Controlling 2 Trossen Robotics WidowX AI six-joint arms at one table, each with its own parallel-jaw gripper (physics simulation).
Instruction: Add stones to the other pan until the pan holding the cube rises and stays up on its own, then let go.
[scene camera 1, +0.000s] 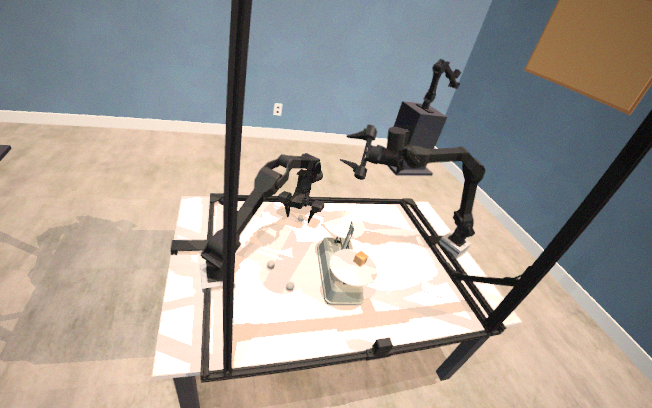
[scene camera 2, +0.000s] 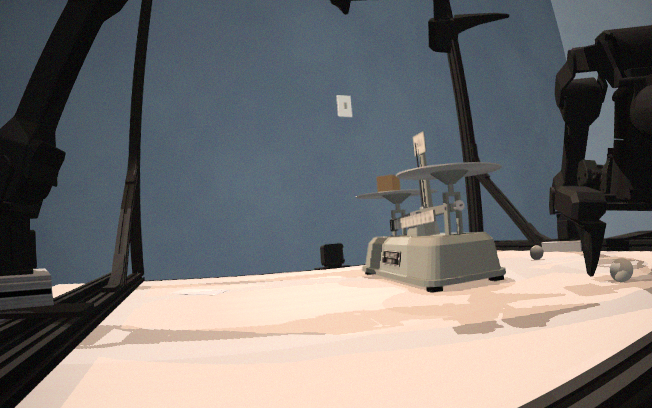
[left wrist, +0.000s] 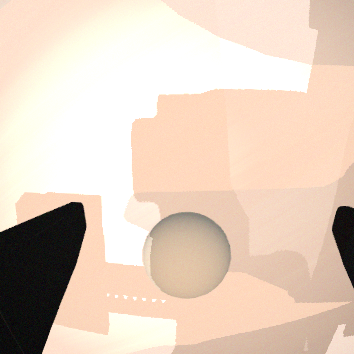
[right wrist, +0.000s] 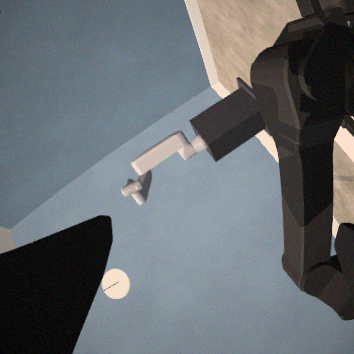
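Pixels of known places: left gripper, fingertip midpoint: (scene camera 1: 297, 220) (scene camera 2: 623, 274) (left wrist: 215, 218); right gripper, fingertip midpoint: (scene camera 1: 343, 148) (right wrist: 230, 233); left arm's base at its link origin: (scene camera 1: 217, 273) (scene camera 2: 570, 239); right arm's base at its link origin: (scene camera 1: 456, 240) (scene camera 2: 3, 273).
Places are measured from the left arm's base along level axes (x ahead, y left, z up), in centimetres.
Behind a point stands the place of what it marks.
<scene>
The balance (scene camera 1: 344, 296) {y -18.1, x 37.1, z 1.9 cm} (scene camera 2: 440, 257) {y 5.7, x 48.5, z 2.1 cm} holds the orange cube (scene camera 1: 360, 258) {y -14.5, x 40.6, z 15.1 cm} (scene camera 2: 388, 183) {y -12.2, x 42.6, z 13.8 cm} on one pan (scene camera 1: 345, 272) {y -16.7, x 35.3, z 12.3 cm} (scene camera 2: 371, 195) {y -15.5, x 44.1, z 12.1 cm}. In scene camera 2 that pan sits lower than the other pan (scene camera 2: 452, 170) {y 5.6, x 45.0, z 13.2 cm}, which looks empty. My left gripper (scene camera 1: 299, 218) {y 24.6, x 35.1, z -1.5 cm} (left wrist: 215, 218) {y 24.6, x 35.1, z -1.5 cm} is open, pointing down at a grey stone (scene camera 1: 300, 218) {y 23.9, x 35.8, z -0.2 cm} (left wrist: 186, 255) {y 24.5, x 36.0, z 0.5 cm} that lies between its fingers' lines, touching neither. Two more stones (scene camera 1: 271, 264) {y 0.8, x 18.0, z 0.3 cm} (scene camera 1: 290, 286) {y -9.5, x 21.8, z 0.3 cm} lie left of the balance in scene camera 1. My right gripper (scene camera 1: 345, 148) {y 20.5, x 45.0, z 34.4 cm} (right wrist: 230, 233) {y 20.5, x 45.0, z 34.4 cm} is open and empty, high above the table's back.
A dark frame (scene camera 1: 295, 365) {y -33.3, x 16.6, z -2.7 cm} borders the table. A black upright post (scene camera 1: 231, 150) {y -31.6, x -1.3, z 60.7 cm} stands in front of the left arm in scene camera 1. A small black box (scene camera 1: 383, 346) {y -37.5, x 40.5, z 3.1 cm} (scene camera 2: 332, 255) {y -35.1, x 42.2, z 0.8 cm} sits on the frame. Another arm on a dark pedestal (scene camera 1: 420, 122) stands behind the table.
</scene>
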